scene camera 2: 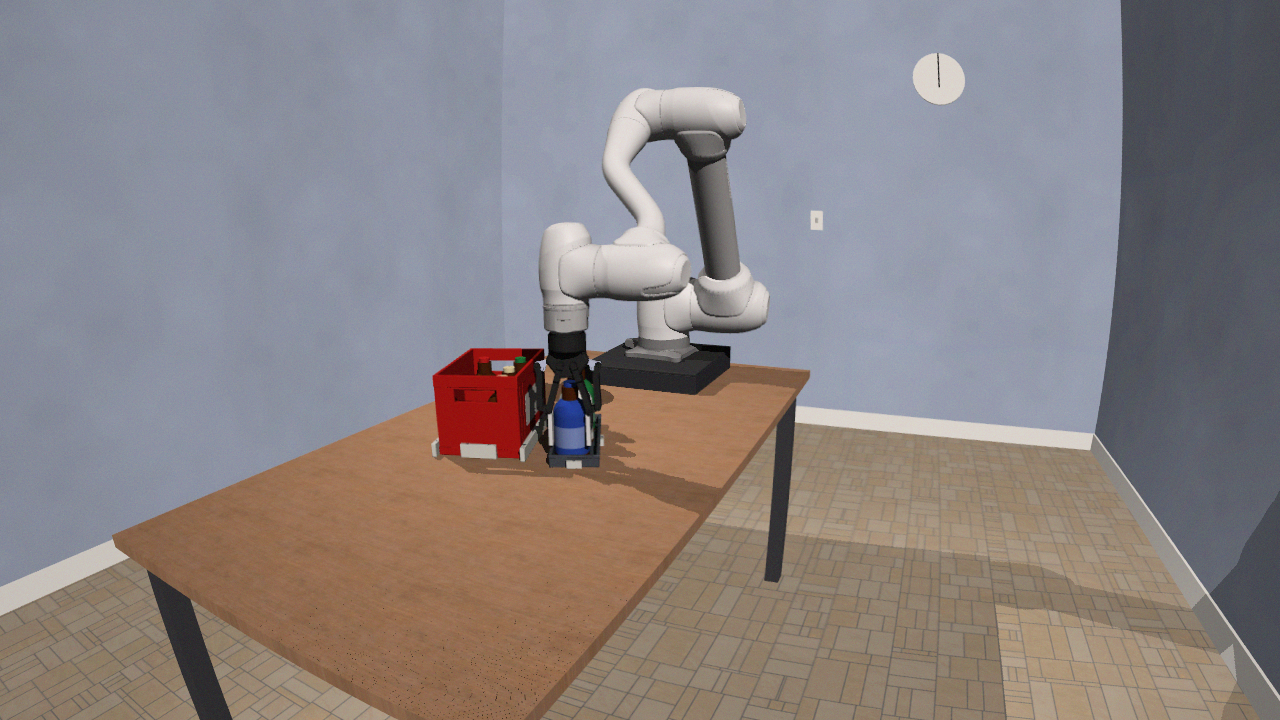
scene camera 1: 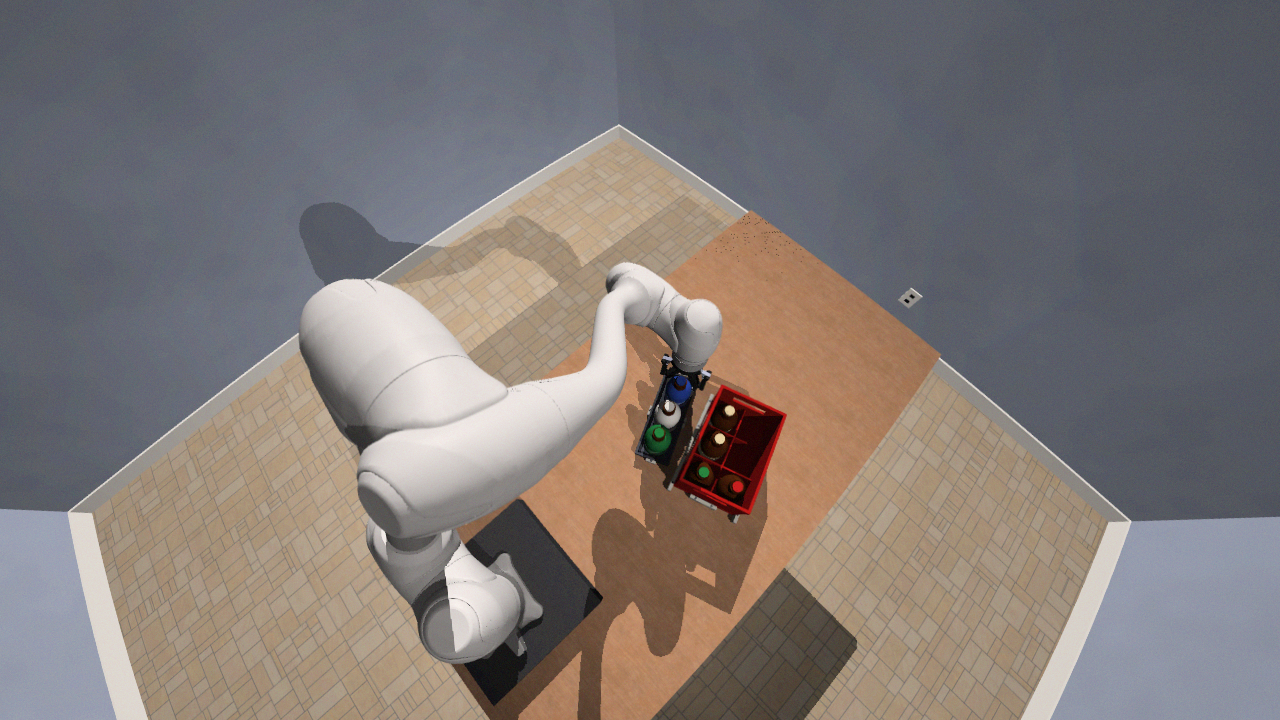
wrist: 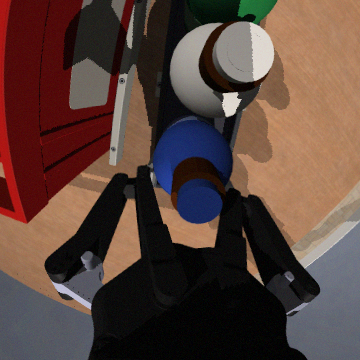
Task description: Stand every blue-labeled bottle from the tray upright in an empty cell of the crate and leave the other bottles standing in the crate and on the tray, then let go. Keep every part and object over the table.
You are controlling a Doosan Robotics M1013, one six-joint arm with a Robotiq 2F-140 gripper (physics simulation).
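Places are measured from the arm's base along level axes (x ahead, y left, z up), in metres.
Where they show: gripper, fingertip midpoint: [scene camera 2: 570,443]; arm's base at its link origin: [scene camera 2: 664,352].
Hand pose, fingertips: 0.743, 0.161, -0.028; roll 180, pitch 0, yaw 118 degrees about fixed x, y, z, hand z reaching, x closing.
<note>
Things, the pixels of their top centre, and the offset from my fingertips, as dx, dy, dz. "spot": a spot on its surface instead. Level surfaces: height alone.
- blue-labeled bottle at its top centre: [wrist: 199,206] [scene camera 2: 569,381] [scene camera 1: 681,380] -0.023, -0.012, +0.125
- dark tray at a spot on its surface: [scene camera 2: 559,462] spot: +0.047, +0.004, -0.025
- white bottle at its top centre: [wrist: 246,51] [scene camera 1: 669,406] -0.095, -0.048, +0.125
- green bottle at its top centre: [scene camera 1: 659,432] -0.161, -0.085, +0.125
- red crate at its top centre: [scene camera 2: 519,364] [scene camera 1: 713,424] -0.043, -0.158, +0.140
- green-capped bottle at its top centre: [scene camera 2: 520,357] [scene camera 1: 704,472] -0.138, -0.231, +0.128
- red-capped bottle at its top centre: [scene camera 2: 484,357] [scene camera 1: 737,486] -0.097, -0.311, +0.128
- wooden table at its surface level: dz -0.035
The blue-labeled bottle [scene camera 1: 680,390] [scene camera 2: 570,440] [wrist: 192,142] stands upright at one end of the dark tray [scene camera 2: 559,462]. My gripper [scene camera 1: 686,377] [scene camera 2: 570,428] [wrist: 185,165] is shut on this bottle, with one finger against each side; the pads are partly hidden in the wrist view. A white bottle [scene camera 1: 667,414] [wrist: 192,75] and a green bottle [scene camera 1: 657,439] [wrist: 215,10] stand behind it on the tray. The red crate [scene camera 1: 768,459] [scene camera 2: 478,425] [wrist: 20,100] holds two cream-capped bottles, a green-capped bottle [scene camera 1: 704,472] and a red-capped bottle [scene camera 1: 736,487]. Its cells along the far right side look empty.
The crate stands close beside the tray, with pale brackets around its base. The arm's black base plate [scene camera 1: 559,573] [scene camera 2: 657,376] lies on the wooden table [scene camera 1: 805,340] [scene camera 2: 447,555]. The crate's high walls rise next to my fingers.
</note>
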